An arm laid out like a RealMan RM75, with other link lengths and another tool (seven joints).
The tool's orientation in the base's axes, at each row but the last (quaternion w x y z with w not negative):
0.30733, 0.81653, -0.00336, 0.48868
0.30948, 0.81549, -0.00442, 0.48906
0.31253, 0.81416, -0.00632, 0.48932
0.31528, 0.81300, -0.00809, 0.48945
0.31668, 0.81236, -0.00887, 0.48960
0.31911, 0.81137, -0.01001, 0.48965
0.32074, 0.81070, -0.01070, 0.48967
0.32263, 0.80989, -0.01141, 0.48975
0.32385, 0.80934, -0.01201, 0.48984
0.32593, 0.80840, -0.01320, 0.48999
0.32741, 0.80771, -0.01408, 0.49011
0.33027, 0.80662, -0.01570, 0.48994
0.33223, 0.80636, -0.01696, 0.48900
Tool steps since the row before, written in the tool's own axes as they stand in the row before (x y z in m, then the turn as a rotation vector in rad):
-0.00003, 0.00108, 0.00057, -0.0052, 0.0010, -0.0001
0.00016, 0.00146, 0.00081, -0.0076, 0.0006, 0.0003
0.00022, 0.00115, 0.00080, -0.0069, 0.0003, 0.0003
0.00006, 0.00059, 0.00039, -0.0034, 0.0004, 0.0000
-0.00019, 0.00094, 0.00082, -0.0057, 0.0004, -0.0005
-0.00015, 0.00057, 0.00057, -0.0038, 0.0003, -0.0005
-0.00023, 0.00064, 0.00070, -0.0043, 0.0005, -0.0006
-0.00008, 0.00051, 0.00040, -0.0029, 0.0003, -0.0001
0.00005, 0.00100, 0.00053, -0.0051, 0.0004, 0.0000
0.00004, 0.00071, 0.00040, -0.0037, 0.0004, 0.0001
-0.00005, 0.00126, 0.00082, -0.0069, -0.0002, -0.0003
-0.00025, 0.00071, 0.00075, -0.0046, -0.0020, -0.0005
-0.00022, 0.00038, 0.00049, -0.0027, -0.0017, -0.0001
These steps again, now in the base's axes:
0.00011, -0.00117, 0.00032, -0.0031, -0.0023, -0.0036
0.00027, -0.00155, 0.00059, -0.0039, -0.0029, -0.0059
0.00039, -0.00127, 0.00049, -0.0035, -0.0024, -0.0055
0.00015, -0.00066, 0.00022, -0.0019, -0.0013, -0.0025
0.00024, -0.00124, 0.00006, -0.0035, -0.0017, -0.0042
0.00018, -0.00080, -0.00001, -0.0025, -0.0011, -0.0027
0.00022, -0.00095, -0.00008, -0.0029, -0.0014, -0.0030
0.00010, -0.00064, 0.00007, -0.0017, -0.0010, -0.0021
0.00011, -0.00106, 0.00039, -0.0028, -0.0018, -0.0039
0.00009, -0.00076, 0.00027, -0.0020, -0.0015, -0.0028
0.00018, -0.00145, 0.00036, -0.0037, -0.0017, -0.0055
0.00021, -0.00104, -0.00006, -0.0021, 0.0005, -0.0046
0.00013, -0.00063, -0.00013, -0.0009, 0.0006, -0.0030

